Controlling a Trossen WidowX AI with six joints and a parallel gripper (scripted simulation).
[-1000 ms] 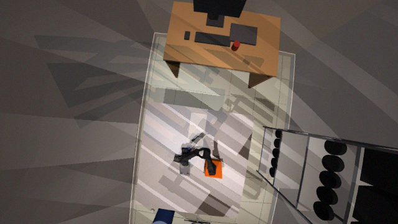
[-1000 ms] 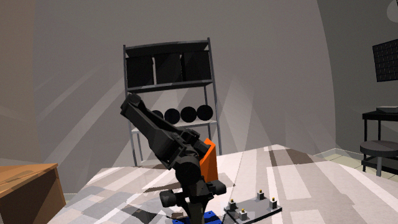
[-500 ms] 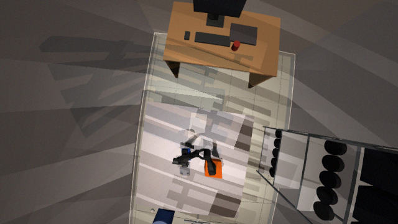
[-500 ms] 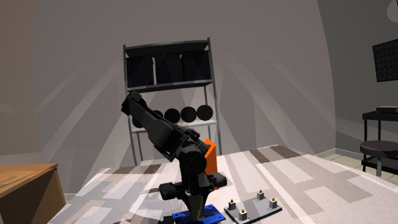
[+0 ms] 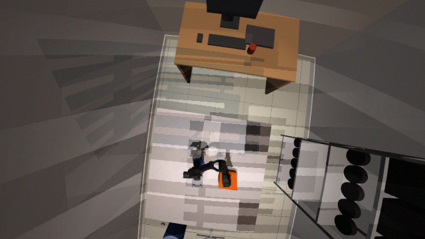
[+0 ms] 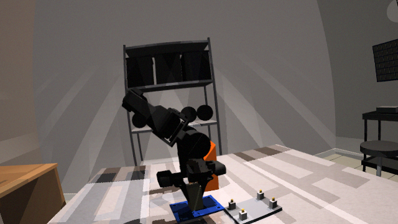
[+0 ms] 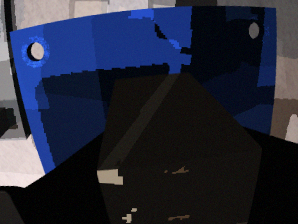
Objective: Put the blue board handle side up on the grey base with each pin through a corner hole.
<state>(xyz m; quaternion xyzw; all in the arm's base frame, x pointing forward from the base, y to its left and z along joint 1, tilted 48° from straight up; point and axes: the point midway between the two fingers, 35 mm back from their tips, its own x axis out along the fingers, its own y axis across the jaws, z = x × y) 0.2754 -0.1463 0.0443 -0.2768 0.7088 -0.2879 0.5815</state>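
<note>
Right now my gripper tip is 18 cm to the right of the grey base, 9 cm above it and 1 cm short of it. Round my gripper tip: flat blue board 1 cm below.
</note>
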